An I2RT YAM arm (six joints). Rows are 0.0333 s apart.
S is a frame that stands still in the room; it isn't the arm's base.
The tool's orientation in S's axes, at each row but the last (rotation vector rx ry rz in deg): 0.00, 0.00, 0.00; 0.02, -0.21, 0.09; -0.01, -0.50, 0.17; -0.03, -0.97, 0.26; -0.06, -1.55, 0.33; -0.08, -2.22, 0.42; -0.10, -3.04, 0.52; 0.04, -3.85, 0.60; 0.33, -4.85, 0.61
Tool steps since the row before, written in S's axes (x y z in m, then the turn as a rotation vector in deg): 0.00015, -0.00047, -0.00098, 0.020, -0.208, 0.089; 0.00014, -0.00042, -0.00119, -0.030, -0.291, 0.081; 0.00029, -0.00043, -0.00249, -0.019, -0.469, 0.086; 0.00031, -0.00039, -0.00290, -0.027, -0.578, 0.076; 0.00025, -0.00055, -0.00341, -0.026, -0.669, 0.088; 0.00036, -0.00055, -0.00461, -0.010, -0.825, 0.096; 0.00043, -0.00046, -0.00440, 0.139, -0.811, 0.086; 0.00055, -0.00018, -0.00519, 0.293, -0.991, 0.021; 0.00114, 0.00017, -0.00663, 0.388, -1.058, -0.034
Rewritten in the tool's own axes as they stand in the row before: 0.00015, -0.00047, -0.00098, 0.020, -0.208, 0.089; 0.00013, -0.00042, -0.00119, -0.030, -0.291, 0.081; 0.00027, -0.00043, -0.00249, -0.020, -0.469, 0.086; 0.00026, -0.00039, -0.00291, -0.028, -0.578, 0.076; 0.00015, -0.00055, -0.00342, -0.027, -0.669, 0.088; 0.00018, -0.00055, -0.00462, -0.012, -0.825, 0.095; 0.00019, -0.00046, -0.00442, 0.136, -0.812, 0.077; 0.00020, -0.00019, -0.00522, 0.283, -0.994, 0.002; 0.00058, 0.00012, -0.00670, 0.373, -1.062, -0.060
